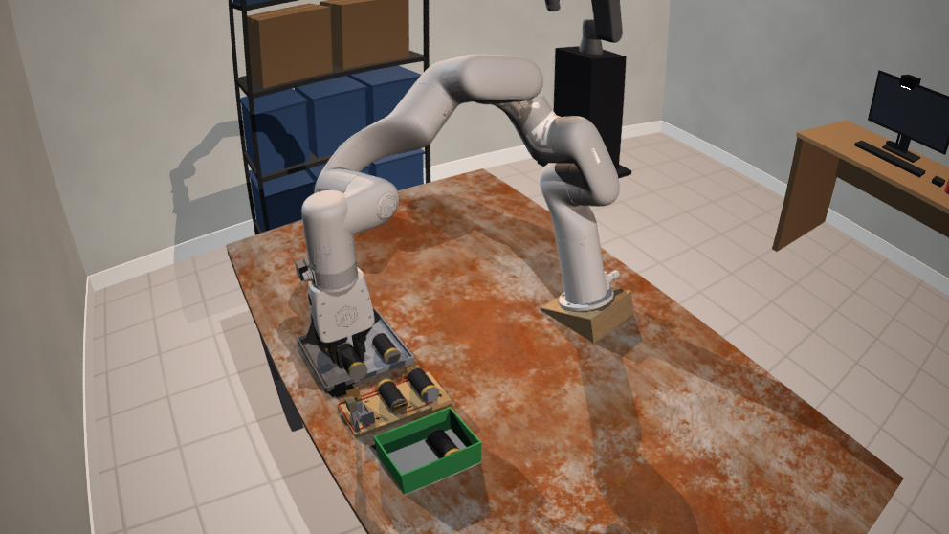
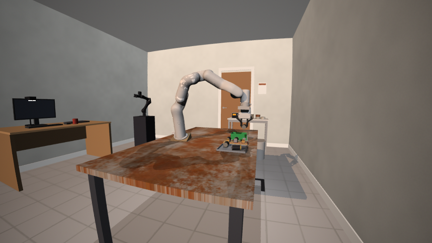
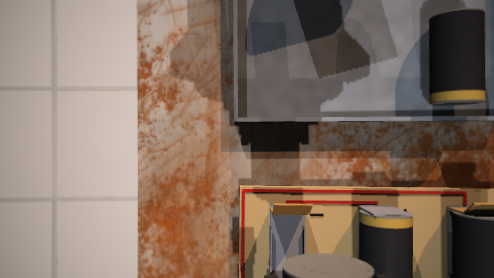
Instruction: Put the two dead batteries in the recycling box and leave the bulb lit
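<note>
The green recycling box lies 17 cm to the left of my hand, 14 cm below it and 5 cm behind it. Also, from my hand: grey tray (17 cm to the right, 15 cm below, 7 cm behind).
</note>
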